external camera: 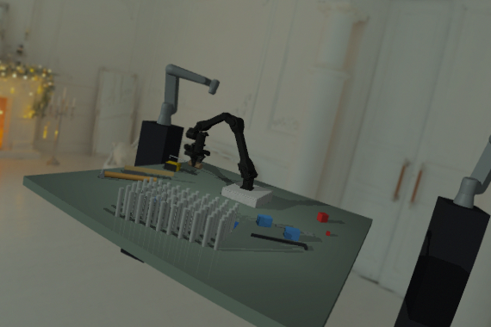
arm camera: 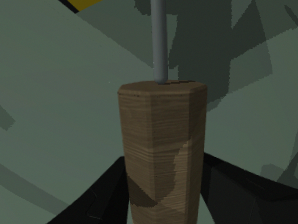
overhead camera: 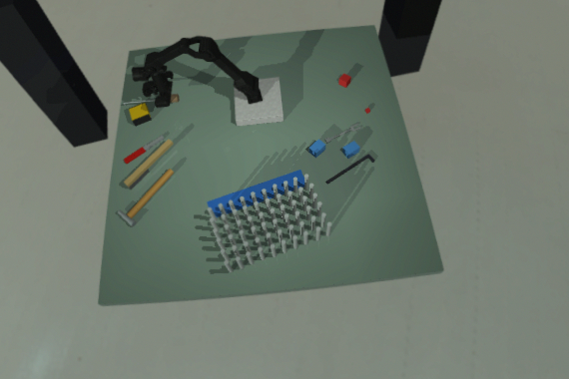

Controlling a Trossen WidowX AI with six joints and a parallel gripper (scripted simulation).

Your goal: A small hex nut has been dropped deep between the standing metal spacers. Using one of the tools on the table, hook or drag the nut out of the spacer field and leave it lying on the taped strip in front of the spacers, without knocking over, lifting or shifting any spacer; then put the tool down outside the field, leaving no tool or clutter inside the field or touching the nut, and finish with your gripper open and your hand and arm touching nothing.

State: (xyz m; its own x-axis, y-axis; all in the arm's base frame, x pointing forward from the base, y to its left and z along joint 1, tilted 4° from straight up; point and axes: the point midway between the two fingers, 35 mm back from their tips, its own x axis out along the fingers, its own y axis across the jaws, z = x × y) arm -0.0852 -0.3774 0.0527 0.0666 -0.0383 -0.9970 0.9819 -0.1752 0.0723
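The yellow block is 15 cm to the right of my gripper tip and 4 cm below it. Round my gripper tip: red-handled screwdriver: 19 cm ahead, 14 cm to the right, 5 cm below; then blue taped strip: 53 cm ahead, 29 cm to the left, 6 cm below; then hex nut: 68 cm ahead, 39 cm to the left, 6 cm below.
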